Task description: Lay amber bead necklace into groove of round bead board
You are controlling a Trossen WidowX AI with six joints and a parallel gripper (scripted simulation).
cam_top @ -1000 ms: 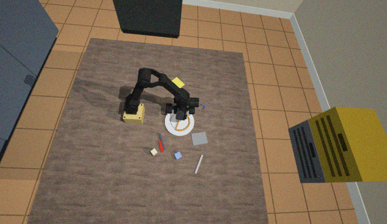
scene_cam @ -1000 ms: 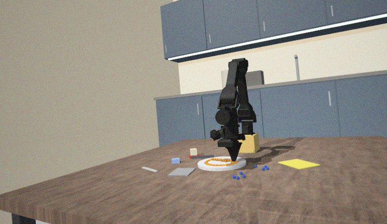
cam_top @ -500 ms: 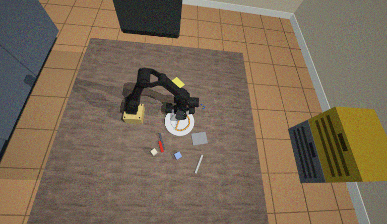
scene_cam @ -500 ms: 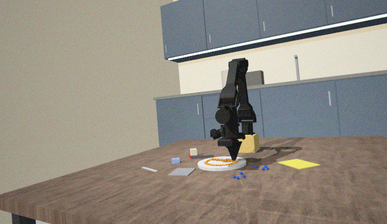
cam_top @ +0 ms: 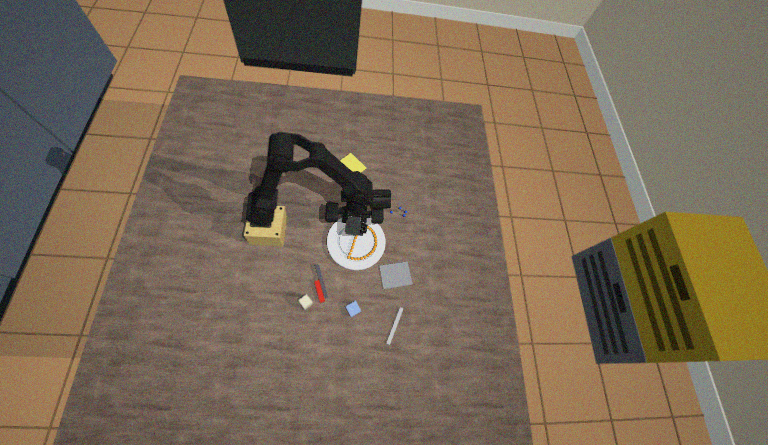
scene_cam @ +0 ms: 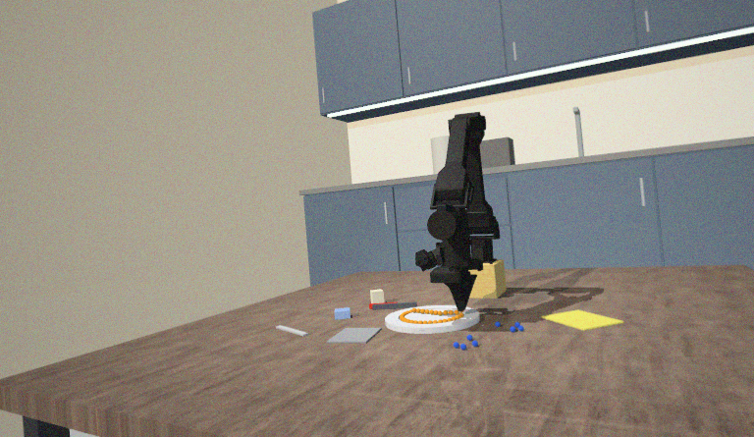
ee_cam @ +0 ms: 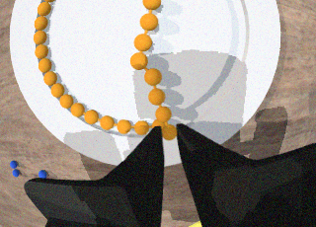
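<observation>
My gripper tip is now 220 mm to the left of the red stick, 100 mm past it and 10 mm above it. Also, from my gripper tip: yellow sheet 230 mm to the left, 30 mm behind, 20 mm below; light blue cube 290 mm to the right, 10 mm below, 10 mm ahead; grey square tile 180 mm to the right, 150 mm ahead, 20 mm below.
</observation>
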